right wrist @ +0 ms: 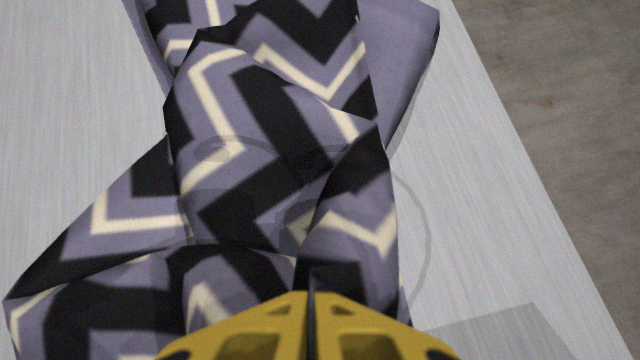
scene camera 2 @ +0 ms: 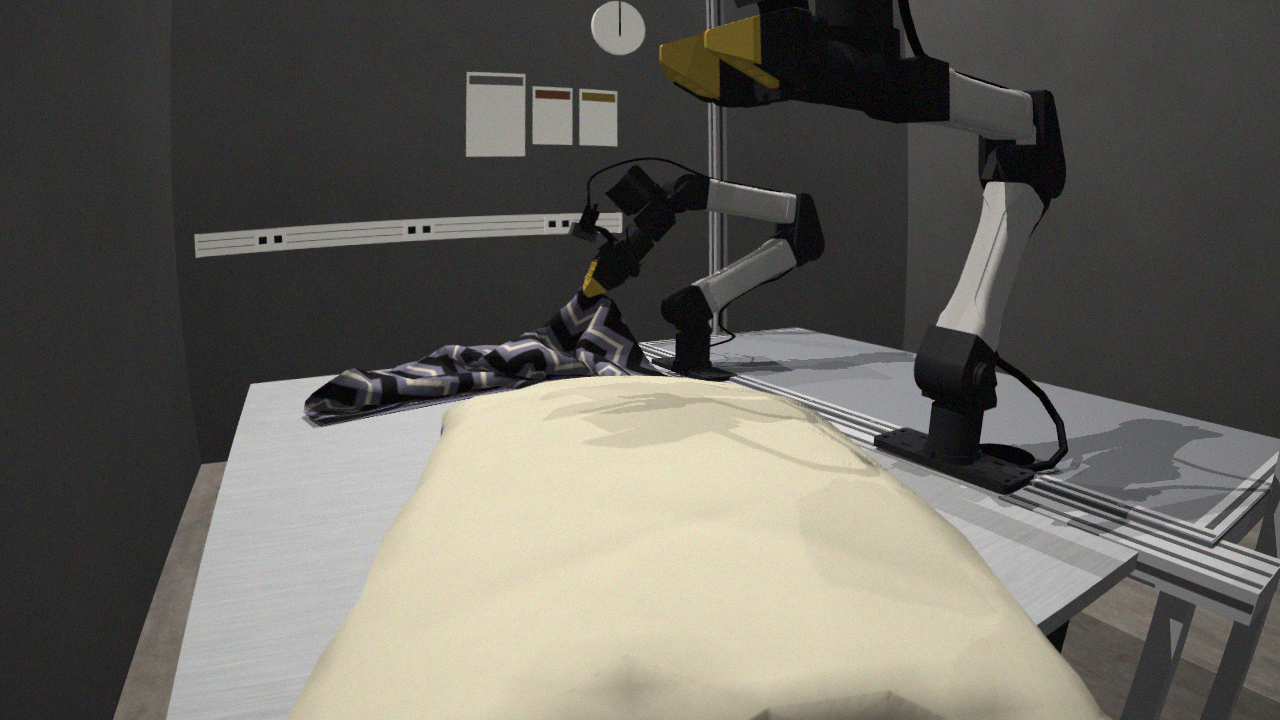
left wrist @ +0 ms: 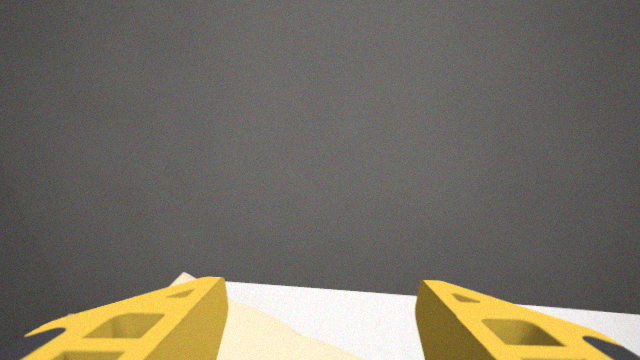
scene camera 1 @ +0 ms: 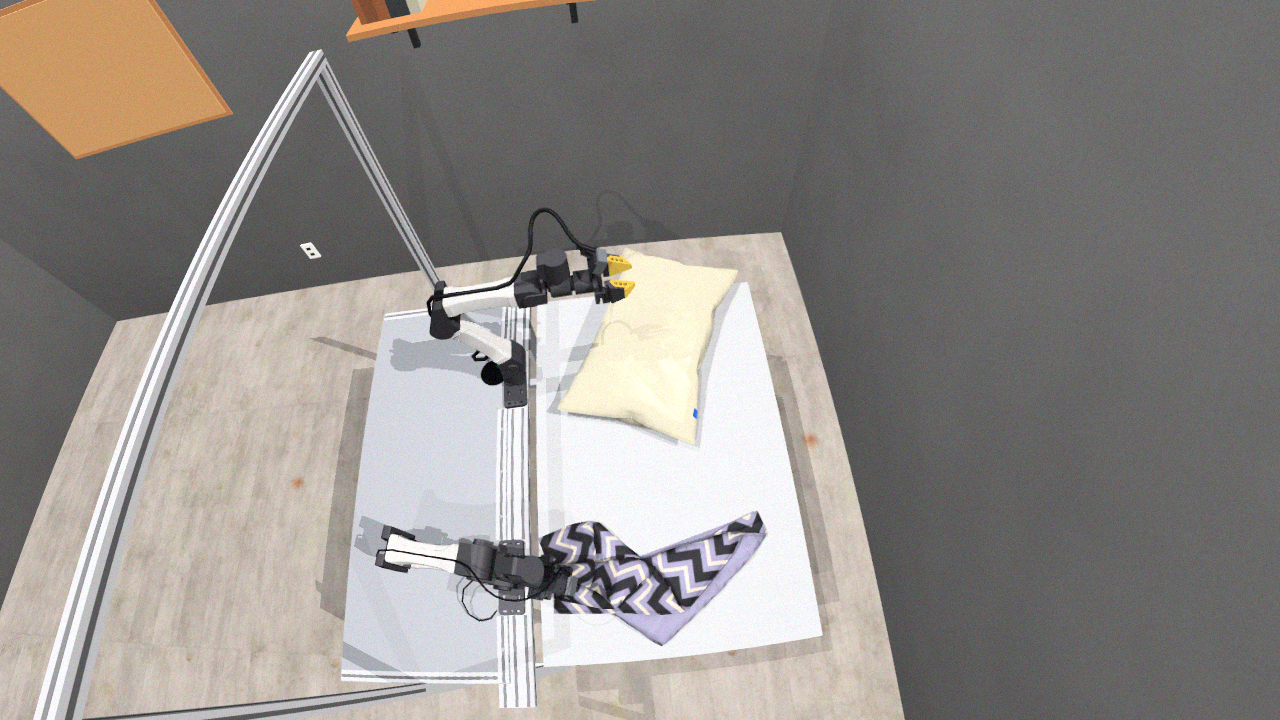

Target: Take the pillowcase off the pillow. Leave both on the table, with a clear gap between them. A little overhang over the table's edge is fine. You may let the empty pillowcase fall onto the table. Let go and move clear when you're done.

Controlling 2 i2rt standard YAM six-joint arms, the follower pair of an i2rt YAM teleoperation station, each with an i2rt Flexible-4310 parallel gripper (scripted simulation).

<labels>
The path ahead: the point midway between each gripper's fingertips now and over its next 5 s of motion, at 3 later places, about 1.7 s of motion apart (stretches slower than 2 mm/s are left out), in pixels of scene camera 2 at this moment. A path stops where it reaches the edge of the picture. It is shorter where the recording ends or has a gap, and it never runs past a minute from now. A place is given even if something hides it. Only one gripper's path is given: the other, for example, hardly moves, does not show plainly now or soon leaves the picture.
My right gripper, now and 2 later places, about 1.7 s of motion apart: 585,294; 583,257; 495,152
</labels>
